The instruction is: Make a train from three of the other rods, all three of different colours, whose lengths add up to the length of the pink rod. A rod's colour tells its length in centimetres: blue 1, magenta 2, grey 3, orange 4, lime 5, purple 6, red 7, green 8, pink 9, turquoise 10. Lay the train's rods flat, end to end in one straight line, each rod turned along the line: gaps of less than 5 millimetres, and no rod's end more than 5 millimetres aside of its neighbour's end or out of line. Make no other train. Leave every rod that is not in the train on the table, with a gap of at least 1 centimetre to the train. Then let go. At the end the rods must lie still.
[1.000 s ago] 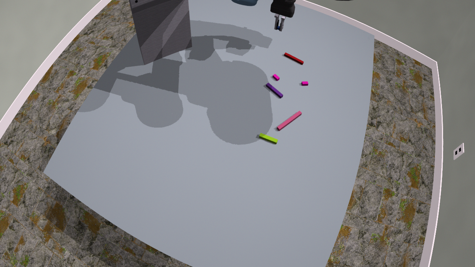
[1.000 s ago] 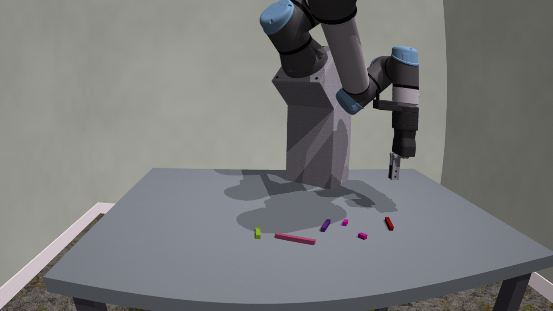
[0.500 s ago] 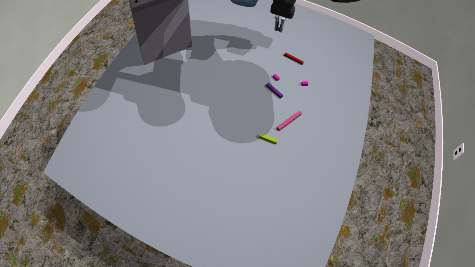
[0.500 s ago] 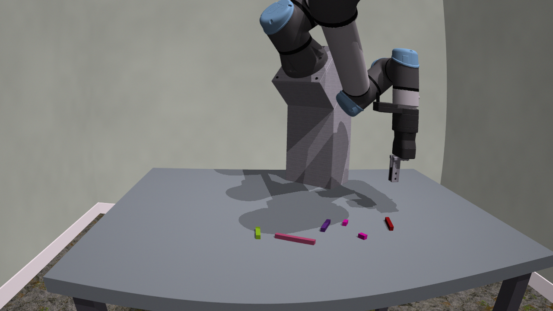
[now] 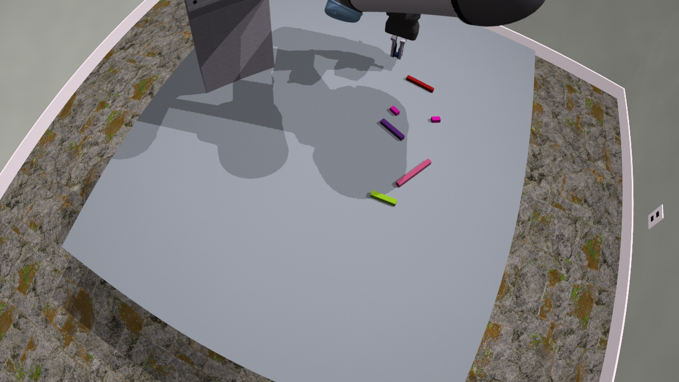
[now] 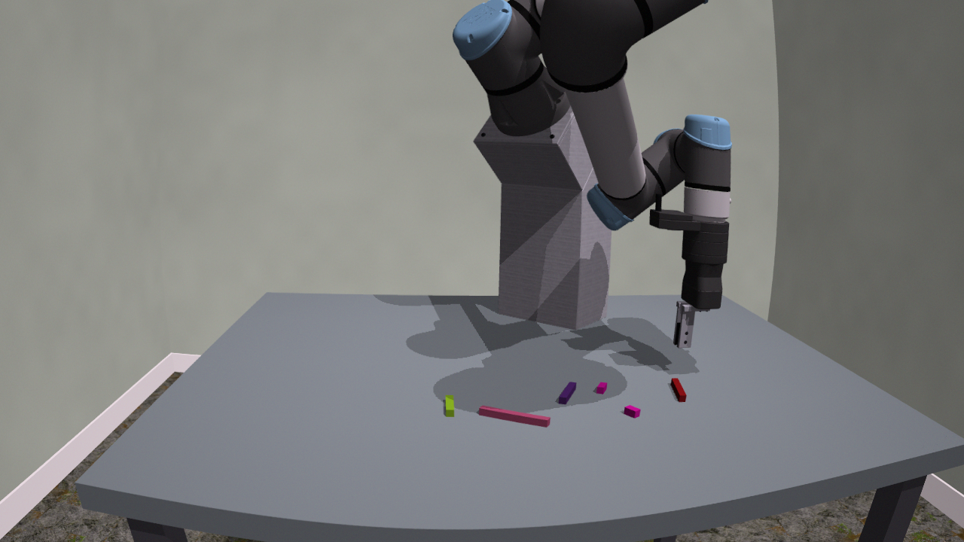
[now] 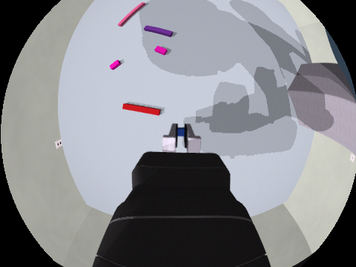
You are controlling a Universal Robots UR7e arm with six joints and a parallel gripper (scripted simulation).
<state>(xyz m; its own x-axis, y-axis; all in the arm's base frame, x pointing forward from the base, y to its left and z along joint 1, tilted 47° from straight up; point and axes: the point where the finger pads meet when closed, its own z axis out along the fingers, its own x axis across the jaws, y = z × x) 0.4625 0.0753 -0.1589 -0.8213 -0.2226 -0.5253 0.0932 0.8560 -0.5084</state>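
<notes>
My hand is 7 cm short of the red rod, 6 cm above it and 4 cm to the left of it. Round my hand: purple rod (19 cm to the right, 6 cm below, 3 cm ahead); pink rod (28 cm to the right, 9 cm ahead, 6 cm below); small blue rod (1 cm below).
</notes>
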